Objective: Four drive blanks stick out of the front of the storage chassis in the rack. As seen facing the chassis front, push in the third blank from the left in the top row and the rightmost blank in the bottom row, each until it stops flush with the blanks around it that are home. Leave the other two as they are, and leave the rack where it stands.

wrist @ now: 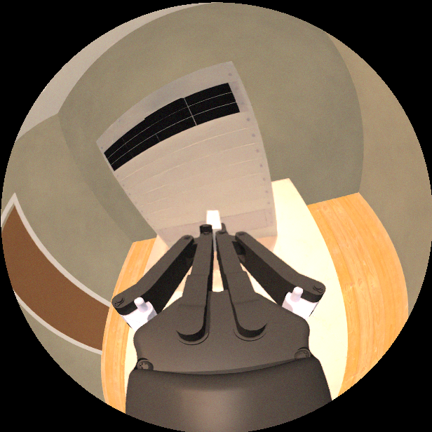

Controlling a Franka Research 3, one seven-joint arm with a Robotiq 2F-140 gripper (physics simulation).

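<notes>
The storage chassis (210, 111) is a black band of drive blanks with thin pale dividing lines, high on the front of the rack (256, 142). The rack stands tilted in the wrist view. The band's upper edge has a small step left of its middle. Which blanks stick out, and how far, is too small to tell. My gripper (212, 219) is shut and holds nothing; its fingertips show over the rack's lower front, well below the chassis in the view. A small pale block (213, 219) shows right at the fingertips.
Plain pale panels (195, 170) fill the rack front below the chassis. The rack stands on a pale, brightly lit surface (320, 270) with wooden areas (372, 245) at both sides. A brown panel with a light frame (45, 275) is at the left, and grey-green walls stand behind.
</notes>
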